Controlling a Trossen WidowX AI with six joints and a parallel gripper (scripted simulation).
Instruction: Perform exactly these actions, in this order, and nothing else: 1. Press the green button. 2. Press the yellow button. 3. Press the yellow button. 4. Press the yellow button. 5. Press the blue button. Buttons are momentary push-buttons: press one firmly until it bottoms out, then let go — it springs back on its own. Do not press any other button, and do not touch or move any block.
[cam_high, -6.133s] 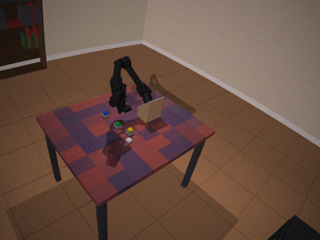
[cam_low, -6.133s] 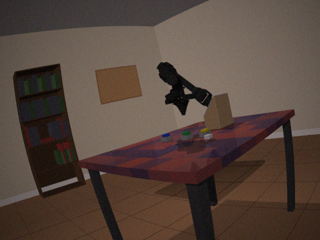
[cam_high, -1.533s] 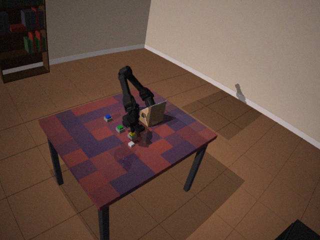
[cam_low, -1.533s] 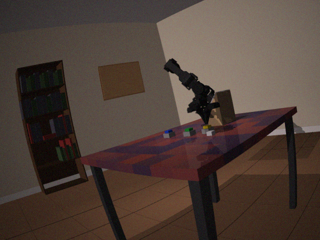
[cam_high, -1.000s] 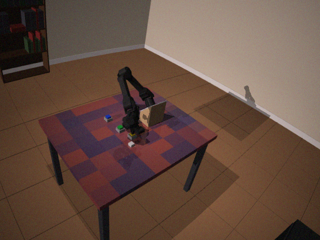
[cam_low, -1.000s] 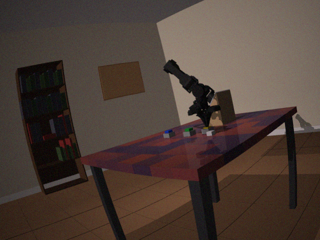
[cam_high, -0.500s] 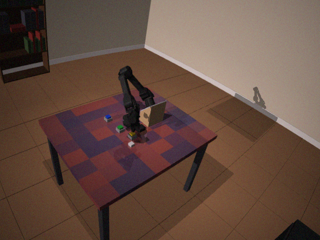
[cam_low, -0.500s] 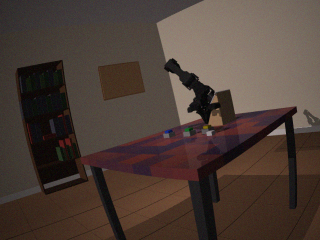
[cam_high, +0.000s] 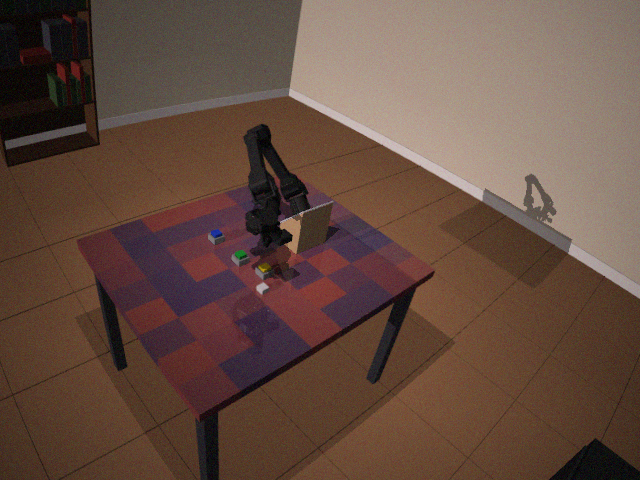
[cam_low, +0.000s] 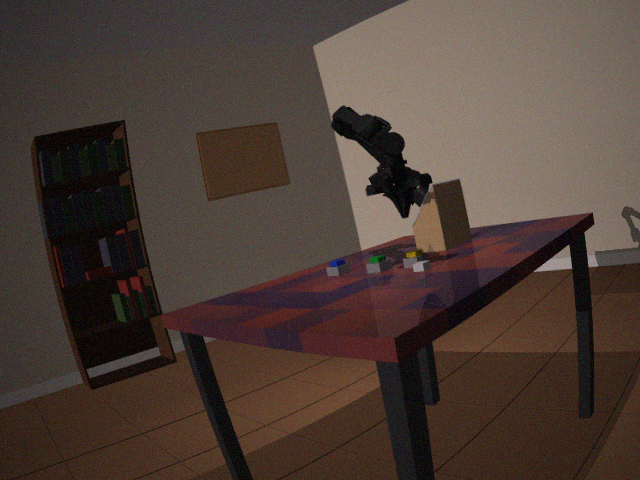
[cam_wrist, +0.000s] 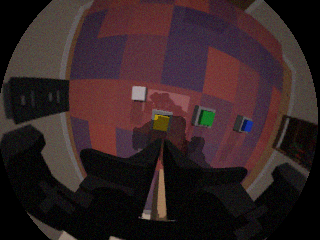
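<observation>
The blue button lies 6 cm ahead of my gripper tip, 25 cm to the right of it and 9 cm below it. Also, from my gripper tip: green button (4 cm ahead, 10 cm to the right, 9 cm below); then small white block (5 cm ahead, 7 cm to the left, 12 cm below); then yellow button (9 cm below).
</observation>
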